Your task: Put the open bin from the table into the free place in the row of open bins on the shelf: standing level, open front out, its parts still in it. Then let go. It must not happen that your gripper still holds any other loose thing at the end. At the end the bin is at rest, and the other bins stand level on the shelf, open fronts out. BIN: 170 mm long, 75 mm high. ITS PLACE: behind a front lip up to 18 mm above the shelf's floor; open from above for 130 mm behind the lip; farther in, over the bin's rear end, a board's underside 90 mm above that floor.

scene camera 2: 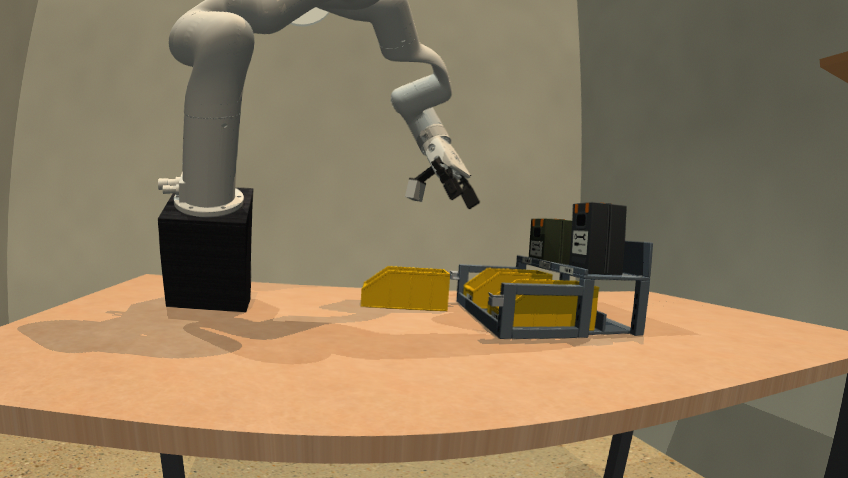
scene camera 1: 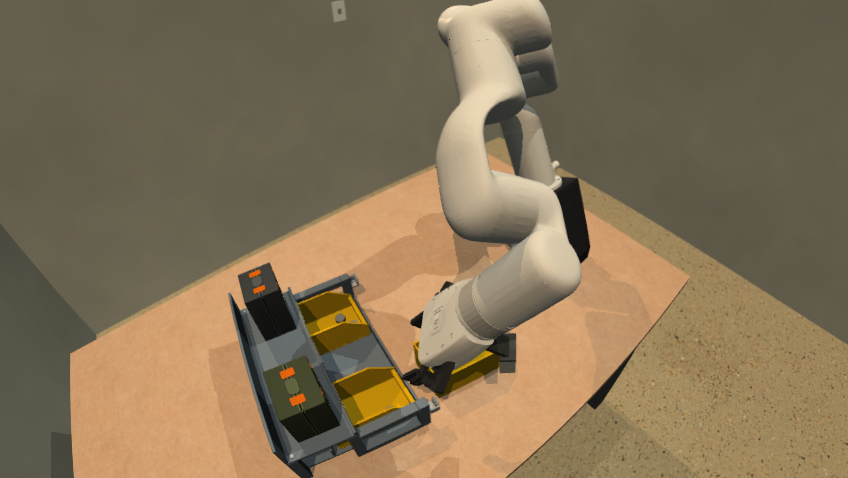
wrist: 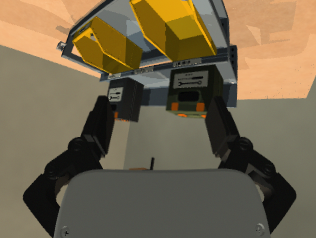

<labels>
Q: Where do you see a yellow open bin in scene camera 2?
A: At 409, 288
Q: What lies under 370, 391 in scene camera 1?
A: A yellow open bin.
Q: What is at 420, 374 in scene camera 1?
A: My gripper.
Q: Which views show the yellow open bin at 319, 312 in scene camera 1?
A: Scene camera 2, scene camera 1 and the wrist view: all of them.
</labels>
